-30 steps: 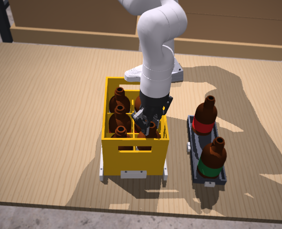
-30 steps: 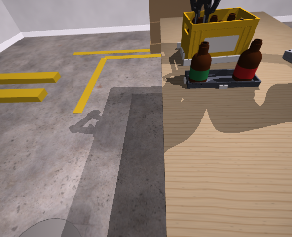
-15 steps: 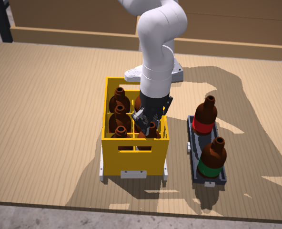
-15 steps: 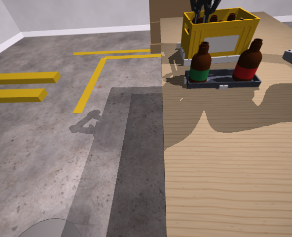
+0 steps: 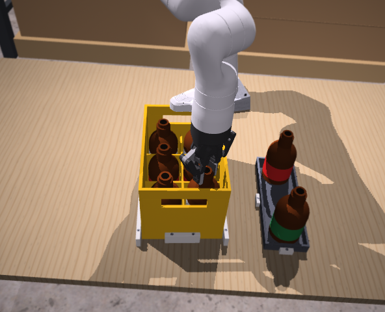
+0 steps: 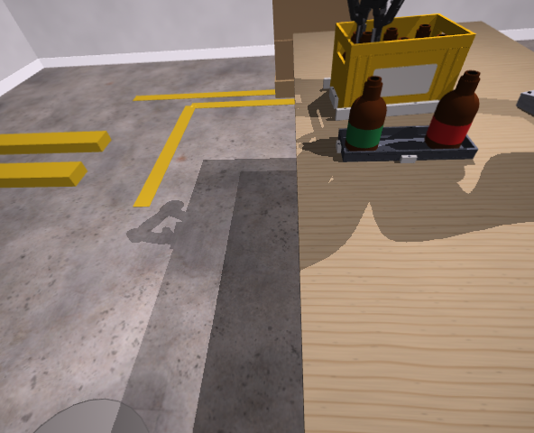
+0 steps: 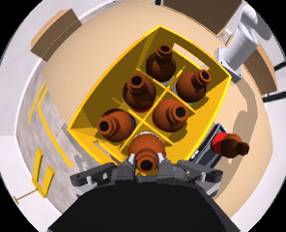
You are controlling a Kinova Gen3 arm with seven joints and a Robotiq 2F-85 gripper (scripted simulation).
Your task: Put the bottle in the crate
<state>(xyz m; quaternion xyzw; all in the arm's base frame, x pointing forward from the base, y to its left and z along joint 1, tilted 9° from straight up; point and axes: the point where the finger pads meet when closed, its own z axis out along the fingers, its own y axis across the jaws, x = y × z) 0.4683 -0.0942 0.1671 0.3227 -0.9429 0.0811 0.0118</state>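
My hand is 90 mm past the yellow crate, 40 mm to the left of it and 90 mm above it. Round my hand: red-labelled bottle 130 mm behind, 220 mm to the left, 90 mm below; green-banded bottle 40 mm ahead, 190 mm to the left, 90 mm below; tray 50 mm behind, 210 mm to the left, 160 mm below.
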